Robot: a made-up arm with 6 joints. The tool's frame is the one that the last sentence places.
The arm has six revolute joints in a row. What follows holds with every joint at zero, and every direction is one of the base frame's.
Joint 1 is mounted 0.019 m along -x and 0.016 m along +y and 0.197 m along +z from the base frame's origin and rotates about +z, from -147.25 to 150.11 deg.
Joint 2 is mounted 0.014 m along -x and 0.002 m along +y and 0.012 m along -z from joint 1 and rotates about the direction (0.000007, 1, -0.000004), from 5.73 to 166.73 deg.
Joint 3 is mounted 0.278 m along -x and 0.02 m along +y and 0.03 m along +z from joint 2 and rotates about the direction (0.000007, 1, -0.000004), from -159.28 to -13.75 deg.
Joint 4 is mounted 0.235 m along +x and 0.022 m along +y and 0.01 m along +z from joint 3 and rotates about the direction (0.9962, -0.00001, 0.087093), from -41.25 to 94.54 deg.
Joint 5 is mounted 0.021 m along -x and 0.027 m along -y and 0.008 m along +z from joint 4 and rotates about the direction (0.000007, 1, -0.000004), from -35.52 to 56.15 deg.
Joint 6 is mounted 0.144 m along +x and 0.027 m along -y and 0.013 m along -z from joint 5 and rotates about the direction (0.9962, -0.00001, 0.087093), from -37.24 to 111.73 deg.
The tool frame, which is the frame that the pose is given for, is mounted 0.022 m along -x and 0.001 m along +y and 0.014 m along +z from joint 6; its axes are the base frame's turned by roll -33.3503, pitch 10.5 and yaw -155.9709 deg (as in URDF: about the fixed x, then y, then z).
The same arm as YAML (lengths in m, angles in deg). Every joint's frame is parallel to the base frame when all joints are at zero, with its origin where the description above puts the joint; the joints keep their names.
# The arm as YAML. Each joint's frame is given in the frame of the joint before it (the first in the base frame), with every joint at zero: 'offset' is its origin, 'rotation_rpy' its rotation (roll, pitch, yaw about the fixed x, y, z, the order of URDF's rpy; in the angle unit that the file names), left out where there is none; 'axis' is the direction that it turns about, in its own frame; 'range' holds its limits. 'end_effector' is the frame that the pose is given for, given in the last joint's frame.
length_unit: m
angle_unit: deg
chain:
  - id: joint 1
    offset: [-0.019, 0.016, 0.197]
    axis: "+z"
    range: [-147.25, 150.11]
  - id: joint 2
    offset: [-0.014, 0.002, -0.012]
    axis: "+y"
    range: [5.73, 166.73]
  - id: joint 3
    offset: [-0.278, 0.02, 0.03]
    axis: "+y"
    range: [-159.28, -13.75]
  - id: joint 4
    offset: [0.235, 0.022, 0.01]
    axis: [0.9962, 0.0, 0.0871]
    range: [-41.25, 94.54]
  - id: joint 5
    offset: [-0.021, -0.027, 0.008]
    axis: "+y"
    range: [-35.52, 56.15]
  - id: joint 6
    offset: [0.144, -0.027, -0.013]
    axis: [0.9962, 0.0, 0.0871]
    range: [-37.24, 111.73]
end_effector:
  offset: [-0.022, 0.001, 0.014]
  rotation_rpy: [-33.35, 10.5, -155.97]

